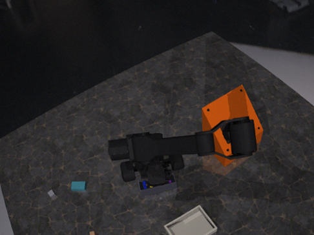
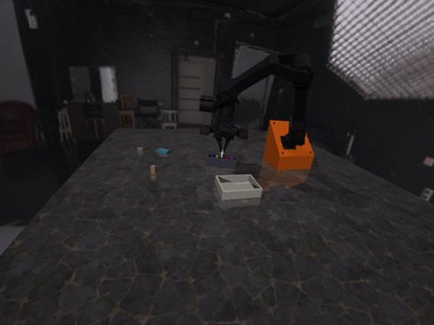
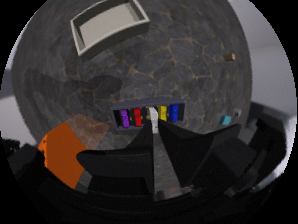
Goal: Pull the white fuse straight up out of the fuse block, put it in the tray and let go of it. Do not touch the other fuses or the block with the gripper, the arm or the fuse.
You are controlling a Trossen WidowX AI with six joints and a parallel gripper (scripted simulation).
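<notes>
The pale tray lies 10 mm behind my gripper tip, 200 mm to the left of it and 60 mm below it. Round my gripper tip: white fuse (10 mm below); then small tan cube (270 mm ahead, 50 mm to the left, 50 mm below); then teal block (240 mm ahead, 160 mm to the right, 50 mm below).
</notes>
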